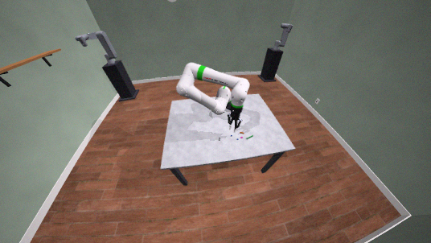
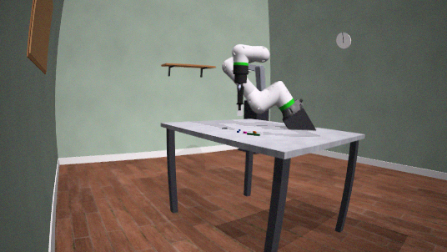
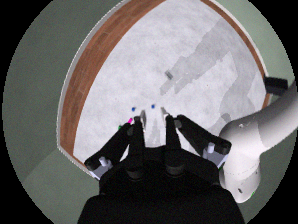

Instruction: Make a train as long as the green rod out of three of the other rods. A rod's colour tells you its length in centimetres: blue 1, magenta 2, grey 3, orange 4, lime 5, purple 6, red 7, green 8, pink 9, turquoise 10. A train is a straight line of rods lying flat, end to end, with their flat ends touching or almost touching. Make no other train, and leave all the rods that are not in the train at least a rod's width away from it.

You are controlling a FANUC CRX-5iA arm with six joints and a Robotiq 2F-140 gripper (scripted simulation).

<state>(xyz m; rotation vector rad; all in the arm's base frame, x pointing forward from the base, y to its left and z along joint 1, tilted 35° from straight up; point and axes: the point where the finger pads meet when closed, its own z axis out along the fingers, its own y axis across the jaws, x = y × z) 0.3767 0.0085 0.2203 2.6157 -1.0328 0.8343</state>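
Right now the grey rod is 10 mm ahead of my hand, 120 mm to the right of it and 120 mm below it. Round my hand: orange rod (10 mm behind, 110 mm to the left, 120 mm below); green rod (60 mm ahead, 170 mm to the left, 120 mm below); magenta rod (40 mm ahead, 90 mm to the left, 120 mm below).
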